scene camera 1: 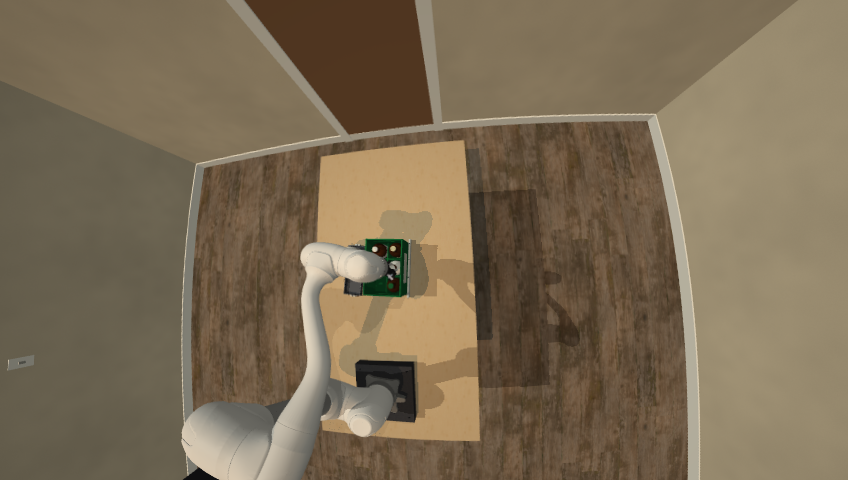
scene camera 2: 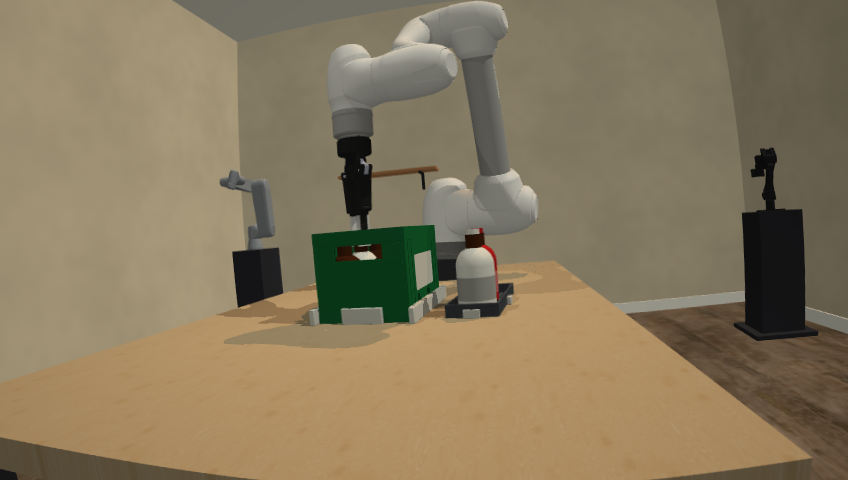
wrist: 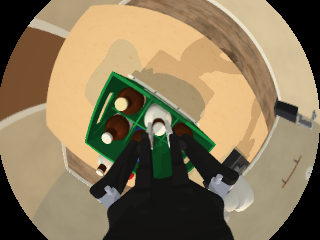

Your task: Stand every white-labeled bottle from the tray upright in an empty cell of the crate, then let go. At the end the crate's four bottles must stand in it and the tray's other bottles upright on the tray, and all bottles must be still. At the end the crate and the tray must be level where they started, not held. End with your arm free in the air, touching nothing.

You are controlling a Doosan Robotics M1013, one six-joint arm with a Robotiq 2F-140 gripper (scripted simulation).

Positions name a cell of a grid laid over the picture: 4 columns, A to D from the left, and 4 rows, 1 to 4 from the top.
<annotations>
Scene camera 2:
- my gripper: B3
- green crate: B3
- white-labeled bottle: C3
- dark tray: C3
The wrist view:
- my gripper: B3
</annotations>
